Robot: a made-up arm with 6 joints. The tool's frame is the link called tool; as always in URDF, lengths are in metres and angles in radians. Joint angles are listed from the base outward.
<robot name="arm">
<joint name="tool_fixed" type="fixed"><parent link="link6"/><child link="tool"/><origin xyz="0 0 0"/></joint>
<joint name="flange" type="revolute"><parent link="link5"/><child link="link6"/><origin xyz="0 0 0.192"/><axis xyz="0 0 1"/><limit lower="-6.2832" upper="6.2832"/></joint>
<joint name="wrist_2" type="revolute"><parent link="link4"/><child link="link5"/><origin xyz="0 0 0"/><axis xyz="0 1 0"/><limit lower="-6.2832" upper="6.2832"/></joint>
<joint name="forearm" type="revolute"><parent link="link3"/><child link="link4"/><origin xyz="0 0 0.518"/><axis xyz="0 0 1"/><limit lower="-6.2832" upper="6.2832"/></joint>
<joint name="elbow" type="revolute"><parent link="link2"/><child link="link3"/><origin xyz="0 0 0.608"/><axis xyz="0 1 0"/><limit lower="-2.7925" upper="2.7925"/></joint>
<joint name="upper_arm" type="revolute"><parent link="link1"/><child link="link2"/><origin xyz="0 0.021 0"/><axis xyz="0 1 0"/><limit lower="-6.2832" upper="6.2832"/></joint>
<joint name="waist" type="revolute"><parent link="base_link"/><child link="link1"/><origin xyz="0 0 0.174"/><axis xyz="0 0 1"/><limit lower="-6.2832" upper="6.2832"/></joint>
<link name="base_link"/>
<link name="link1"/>
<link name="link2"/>
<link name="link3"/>
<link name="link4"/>
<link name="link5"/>
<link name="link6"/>
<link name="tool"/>
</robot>
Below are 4 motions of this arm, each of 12 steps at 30 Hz.
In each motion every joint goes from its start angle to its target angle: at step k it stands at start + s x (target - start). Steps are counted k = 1, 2, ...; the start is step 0. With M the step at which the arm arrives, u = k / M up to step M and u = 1 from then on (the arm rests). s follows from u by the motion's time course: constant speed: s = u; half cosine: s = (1 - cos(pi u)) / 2; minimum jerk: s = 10 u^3 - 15 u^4 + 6 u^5.
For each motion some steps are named. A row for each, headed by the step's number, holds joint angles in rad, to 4 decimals.
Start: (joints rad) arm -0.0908 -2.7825 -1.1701 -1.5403 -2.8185 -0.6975
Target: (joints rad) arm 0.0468 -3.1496 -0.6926 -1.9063 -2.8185 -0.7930
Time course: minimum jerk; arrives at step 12
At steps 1, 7, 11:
1: -0.0901 -2.7844 -1.1677 -1.5422 -2.8185 -0.6980
7: -0.0009 -3.0224 -0.8581 -1.7794 -2.8185 -0.7599
11: 0.0461 -3.1477 -0.6950 -1.9044 -2.8185 -0.7925

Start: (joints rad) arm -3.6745 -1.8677 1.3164 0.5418 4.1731 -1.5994
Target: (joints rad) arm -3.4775 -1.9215 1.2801 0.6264 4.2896 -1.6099
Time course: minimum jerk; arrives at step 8
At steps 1, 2, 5, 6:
1: -3.6713 -1.8686 1.3158 0.5432 4.1750 -1.5996
2: -3.6541 -1.8733 1.3126 0.5506 4.1852 -1.6005
5: -3.5317 -1.9067 1.2901 0.6031 4.2575 -1.6070
6: -3.4979 -1.9159 1.2839 0.6176 4.2775 -1.6088

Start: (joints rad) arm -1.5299 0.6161 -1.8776 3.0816 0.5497 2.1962
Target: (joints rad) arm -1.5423 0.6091 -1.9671 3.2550 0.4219 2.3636
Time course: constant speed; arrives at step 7
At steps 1, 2, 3, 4, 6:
1: -1.5317 0.6151 -1.8904 3.1064 0.5314 2.2201
2: -1.5334 0.6141 -1.9032 3.1311 0.5132 2.2440
3: -1.5352 0.6131 -1.9160 3.1559 0.4949 2.2679
4: -1.5370 0.6121 -1.9287 3.1807 0.4767 2.2919
6: -1.5405 0.6101 -1.9543 3.2302 0.4402 2.3397

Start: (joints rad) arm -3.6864 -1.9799 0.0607 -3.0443 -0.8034 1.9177
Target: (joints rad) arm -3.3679 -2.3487 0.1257 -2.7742 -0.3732 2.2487
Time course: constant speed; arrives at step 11
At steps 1, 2, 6, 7, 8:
1: -3.6574 -2.0134 0.0666 -3.0197 -0.7643 1.9478
2: -3.6285 -2.0470 0.0725 -2.9952 -0.7252 1.9779
6: -3.5127 -2.1811 0.0962 -2.8970 -0.5687 2.0982
7: -3.4837 -2.2146 0.1021 -2.8724 -0.5296 2.1283
8: -3.4548 -2.2481 0.1080 -2.8479 -0.4905 2.1584

